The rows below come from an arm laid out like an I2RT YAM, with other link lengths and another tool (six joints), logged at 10 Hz.
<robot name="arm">
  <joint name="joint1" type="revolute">
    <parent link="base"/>
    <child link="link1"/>
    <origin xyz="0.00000 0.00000 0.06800" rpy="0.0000 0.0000 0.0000"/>
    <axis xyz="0 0 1"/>
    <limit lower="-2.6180" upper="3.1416"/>
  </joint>
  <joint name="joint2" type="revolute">
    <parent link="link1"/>
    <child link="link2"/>
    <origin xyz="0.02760 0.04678 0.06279" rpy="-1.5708 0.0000 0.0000"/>
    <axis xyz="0 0 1"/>
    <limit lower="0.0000" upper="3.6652"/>
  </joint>
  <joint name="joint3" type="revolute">
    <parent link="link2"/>
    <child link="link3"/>
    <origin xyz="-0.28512 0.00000 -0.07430" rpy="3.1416 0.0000 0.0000"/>
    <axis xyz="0 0 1"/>
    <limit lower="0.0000" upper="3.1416"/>
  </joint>
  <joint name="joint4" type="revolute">
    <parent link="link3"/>
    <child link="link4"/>
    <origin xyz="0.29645 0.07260 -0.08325" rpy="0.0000 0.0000 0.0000"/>
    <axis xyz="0 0 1"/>
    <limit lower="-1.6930" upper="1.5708"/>
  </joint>
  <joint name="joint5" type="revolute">
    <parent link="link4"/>
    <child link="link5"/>
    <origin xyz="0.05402 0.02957 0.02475" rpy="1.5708 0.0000 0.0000"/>
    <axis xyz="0 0 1"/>
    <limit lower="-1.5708" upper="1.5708"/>
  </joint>
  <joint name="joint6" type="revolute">
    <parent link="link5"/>
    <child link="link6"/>
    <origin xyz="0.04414 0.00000 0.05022" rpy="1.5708 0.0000 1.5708"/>
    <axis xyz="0 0 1"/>
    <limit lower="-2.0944" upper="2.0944"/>
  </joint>
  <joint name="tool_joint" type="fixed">
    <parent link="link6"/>
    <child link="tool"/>
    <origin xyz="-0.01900 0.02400 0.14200" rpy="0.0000 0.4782 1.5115"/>
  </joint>
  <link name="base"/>
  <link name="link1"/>
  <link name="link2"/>
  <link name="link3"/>
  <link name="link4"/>
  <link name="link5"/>
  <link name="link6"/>
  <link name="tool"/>
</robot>
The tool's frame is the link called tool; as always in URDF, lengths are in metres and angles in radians.
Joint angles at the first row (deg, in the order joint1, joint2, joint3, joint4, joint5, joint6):
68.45 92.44 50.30 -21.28 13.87 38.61
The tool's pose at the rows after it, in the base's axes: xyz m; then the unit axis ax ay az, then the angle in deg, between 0 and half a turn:
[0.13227, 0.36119, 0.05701, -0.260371, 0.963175, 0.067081, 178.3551]
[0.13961, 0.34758, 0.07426, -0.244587, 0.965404, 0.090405, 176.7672]
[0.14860, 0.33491, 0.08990, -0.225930, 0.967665, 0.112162, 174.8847]
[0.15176, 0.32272, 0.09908, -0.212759, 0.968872, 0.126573, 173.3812]
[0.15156, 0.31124, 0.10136, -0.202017, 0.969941, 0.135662, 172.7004]
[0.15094, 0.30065, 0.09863, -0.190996, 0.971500, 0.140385, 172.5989]
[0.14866, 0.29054, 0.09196, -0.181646, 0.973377, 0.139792, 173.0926]
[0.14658, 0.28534, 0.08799, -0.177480, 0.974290, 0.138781, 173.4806]
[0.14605, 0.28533, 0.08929, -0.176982, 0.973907, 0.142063, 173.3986]
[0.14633, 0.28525, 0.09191, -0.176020, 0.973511, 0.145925, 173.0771]
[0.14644, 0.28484, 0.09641, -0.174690, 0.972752, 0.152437, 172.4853]
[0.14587, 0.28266, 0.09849, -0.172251, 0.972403, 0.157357, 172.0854]
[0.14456, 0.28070, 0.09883, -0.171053, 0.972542, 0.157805, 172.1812]
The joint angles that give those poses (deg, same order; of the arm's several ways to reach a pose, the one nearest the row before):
67.16 87.64 47.86 -21.01 12.95 38.63
64.99 81.84 45.10 -21.04 12.32 38.68
62.70 76.62 42.83 -20.97 11.97 38.83
61.36 72.16 40.47 -20.95 12.01 39.11
60.42 68.66 38.06 -20.95 11.92 39.57
59.53 66.15 35.79 -20.88 11.77 40.14
58.87 64.42 33.67 -21.04 11.62 40.73
58.65 63.57 32.58 -21.23 11.53 41.08
58.65 63.13 32.45 -21.23 11.40 41.23
58.59 62.52 32.38 -21.26 11.38 41.32
58.54 61.36 32.21 -21.32 11.40 41.47
58.44 60.10 31.64 -21.39 11.42 41.69
58.44 59.46 31.40 -21.85 11.40 41.87

